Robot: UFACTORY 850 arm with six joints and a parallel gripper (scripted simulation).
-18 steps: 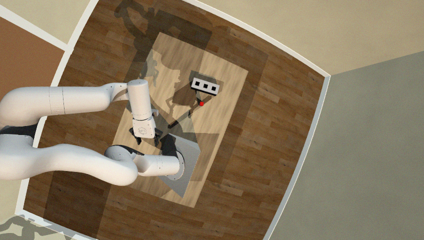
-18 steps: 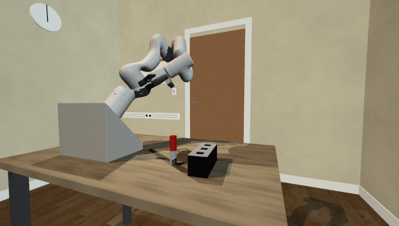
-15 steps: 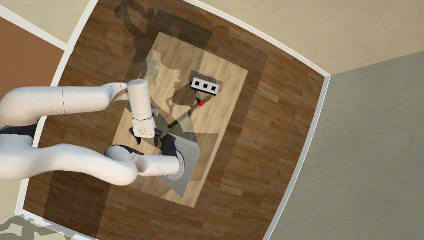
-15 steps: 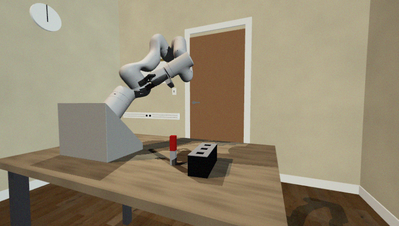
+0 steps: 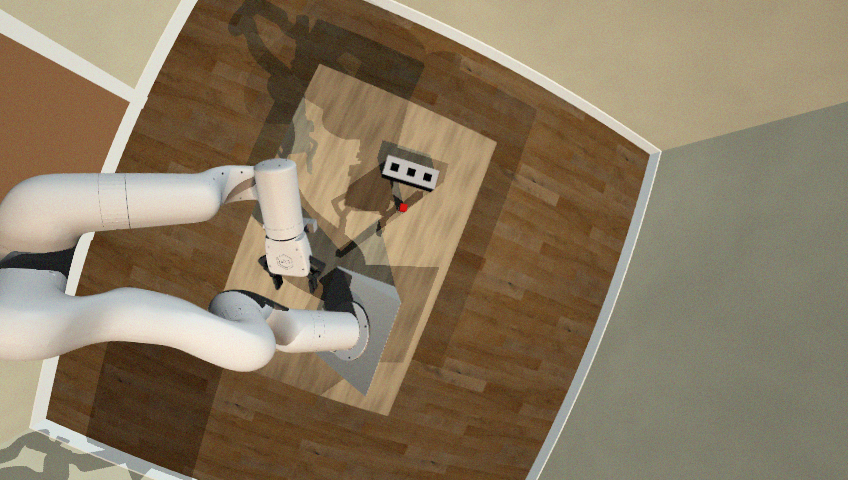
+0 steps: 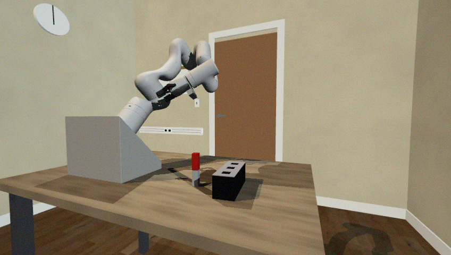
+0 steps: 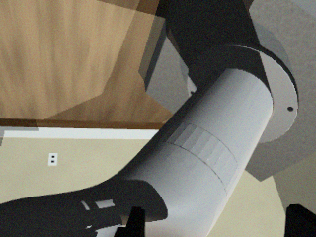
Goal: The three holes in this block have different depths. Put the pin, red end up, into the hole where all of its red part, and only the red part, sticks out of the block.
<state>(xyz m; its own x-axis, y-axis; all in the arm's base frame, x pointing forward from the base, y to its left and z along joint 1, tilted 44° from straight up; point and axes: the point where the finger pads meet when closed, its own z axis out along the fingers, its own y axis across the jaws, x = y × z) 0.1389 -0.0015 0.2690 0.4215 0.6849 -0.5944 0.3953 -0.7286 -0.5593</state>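
The pin lies 33 cm ahead of my hand, 26 cm below it and 16 cm to the right of it. Also, from my hand: black block (45 cm ahead, 32 cm below, 13 cm to the right).
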